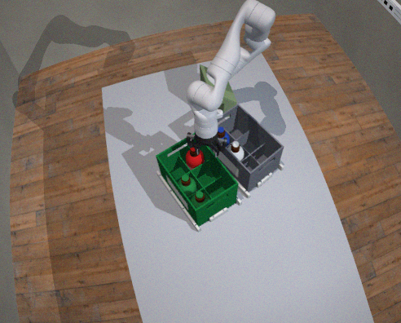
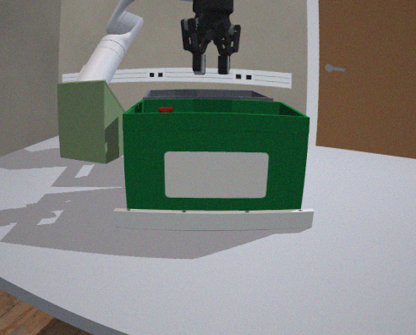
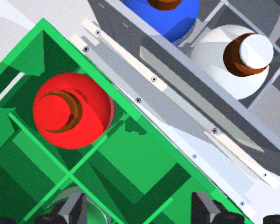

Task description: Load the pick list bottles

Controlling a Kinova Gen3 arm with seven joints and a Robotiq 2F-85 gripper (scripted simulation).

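My gripper is now 3 cm short of the green crate, 5 cm to the left of it and 16 cm above it. Also, from my hand: white-label bottle 6 cm behind, 12 cm to the left, 15 cm below; blue-label bottle 14 cm behind, 7 cm to the left, 15 cm below; red-label bottle 7 cm behind, 4 cm to the right, 15 cm below.
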